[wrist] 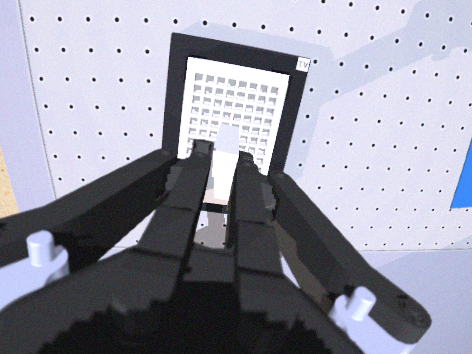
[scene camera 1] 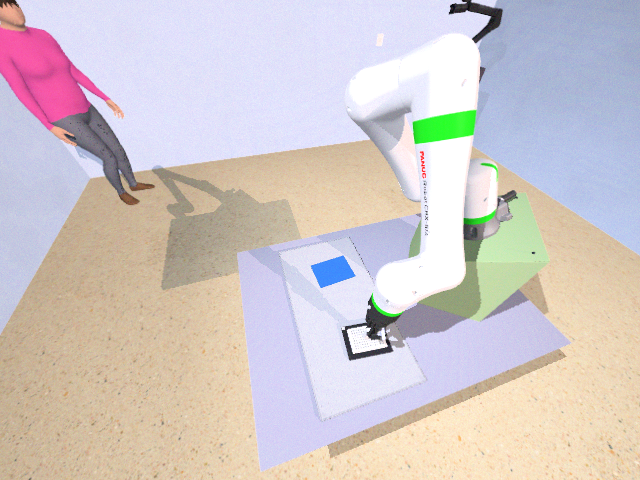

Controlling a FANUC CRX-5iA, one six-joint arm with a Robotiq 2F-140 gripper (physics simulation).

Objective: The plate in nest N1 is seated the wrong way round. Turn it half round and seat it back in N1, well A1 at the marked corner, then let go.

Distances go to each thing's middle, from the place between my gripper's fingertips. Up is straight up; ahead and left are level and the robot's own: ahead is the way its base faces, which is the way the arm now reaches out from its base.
Now: hand 20 mm above the white well plate [wrist: 216, 93]. Also, from my hand: black nest [wrist: 219, 51] (30 mm below); flat blue rectangle [scene camera 1: 335, 270] (330 mm to the right, 40 mm below, 30 mm behind).
